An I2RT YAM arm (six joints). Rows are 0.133 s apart.
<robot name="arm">
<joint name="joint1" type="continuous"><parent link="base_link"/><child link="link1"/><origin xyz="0 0 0.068" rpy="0 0 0"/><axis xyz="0 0 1"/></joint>
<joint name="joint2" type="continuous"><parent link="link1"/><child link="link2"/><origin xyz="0.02 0.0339 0.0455" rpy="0 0 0"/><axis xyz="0 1 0"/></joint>
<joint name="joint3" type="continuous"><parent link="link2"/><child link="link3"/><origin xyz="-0.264 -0.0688 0" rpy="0 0 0"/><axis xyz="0 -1 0"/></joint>
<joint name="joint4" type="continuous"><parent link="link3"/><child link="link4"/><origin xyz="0.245 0.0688 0.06" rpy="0 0 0"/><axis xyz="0 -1 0"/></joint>
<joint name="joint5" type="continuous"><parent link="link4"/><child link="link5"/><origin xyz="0.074 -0.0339 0.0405" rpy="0 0 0"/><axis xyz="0 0 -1"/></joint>
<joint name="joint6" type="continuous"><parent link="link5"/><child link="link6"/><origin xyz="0.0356 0 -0.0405" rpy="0 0 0"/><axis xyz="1 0 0"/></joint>
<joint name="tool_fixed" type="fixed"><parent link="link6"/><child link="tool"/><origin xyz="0 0 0" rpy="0 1.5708 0"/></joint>
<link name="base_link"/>
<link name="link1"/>
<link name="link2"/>
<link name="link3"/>
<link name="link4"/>
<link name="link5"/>
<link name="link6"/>
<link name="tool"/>
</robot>
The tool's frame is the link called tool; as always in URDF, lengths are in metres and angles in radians. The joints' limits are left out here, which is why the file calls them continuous.
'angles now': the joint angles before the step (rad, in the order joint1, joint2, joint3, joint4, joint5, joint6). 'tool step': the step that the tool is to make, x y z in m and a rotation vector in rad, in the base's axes. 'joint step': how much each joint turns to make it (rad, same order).
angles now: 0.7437, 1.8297, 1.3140, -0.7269, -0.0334, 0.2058
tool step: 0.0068, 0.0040, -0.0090, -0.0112, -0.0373, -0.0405
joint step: -0.0002, 0.0310, -0.0001, 0.0512, 0.0450, 0.0269
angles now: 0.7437, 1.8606, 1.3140, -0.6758, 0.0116, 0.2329
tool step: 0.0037, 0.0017, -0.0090, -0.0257, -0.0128, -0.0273
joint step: 0.0000, 0.0275, 0.0001, 0.0189, 0.0352, 0.0164
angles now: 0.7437, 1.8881, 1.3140, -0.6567, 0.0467, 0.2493
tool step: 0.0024, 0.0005, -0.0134, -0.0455, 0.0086, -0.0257
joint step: -0.0001, 0.0376, 0.0000, -0.0006, 0.0343, 0.0156
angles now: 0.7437, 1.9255, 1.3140, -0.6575, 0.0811, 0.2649
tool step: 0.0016, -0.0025, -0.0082, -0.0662, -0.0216, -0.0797
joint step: 0.0000, 0.0224, -0.0003, -0.0135, 0.0832, 0.0592
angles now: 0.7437, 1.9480, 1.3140, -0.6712, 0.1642, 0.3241
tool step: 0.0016, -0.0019, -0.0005, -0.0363, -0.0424, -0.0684
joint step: 0.0000, 0.0028, 0.0002, -0.0012, 0.0714, 0.0526
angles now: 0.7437, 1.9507, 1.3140, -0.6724, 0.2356, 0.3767
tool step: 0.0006, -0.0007, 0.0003, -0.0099, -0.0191, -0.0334
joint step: 0.0001, -0.0001, 0.0000, 0.0003, 0.0282, 0.0280
